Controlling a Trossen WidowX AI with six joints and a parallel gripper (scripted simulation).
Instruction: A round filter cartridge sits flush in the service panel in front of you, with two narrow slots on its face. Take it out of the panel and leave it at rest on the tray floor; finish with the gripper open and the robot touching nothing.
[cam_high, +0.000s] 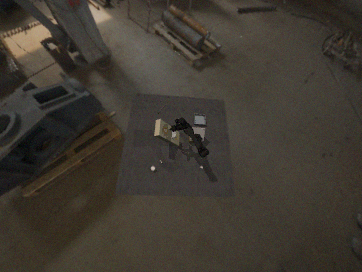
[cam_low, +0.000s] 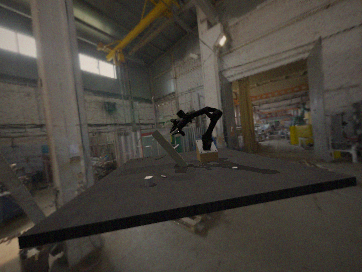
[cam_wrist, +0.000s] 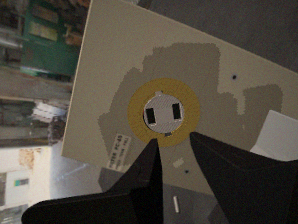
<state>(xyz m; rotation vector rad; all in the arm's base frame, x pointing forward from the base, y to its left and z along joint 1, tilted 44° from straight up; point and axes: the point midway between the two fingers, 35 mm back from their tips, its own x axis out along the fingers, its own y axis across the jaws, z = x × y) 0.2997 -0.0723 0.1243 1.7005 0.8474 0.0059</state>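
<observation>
My gripper tip is 6 cm short of the grey round filter cartridge, 4 cm above it and 1 cm to the right of it. Round my gripper tip: cream service panel: 12 cm below, 2 cm ahead.
</observation>
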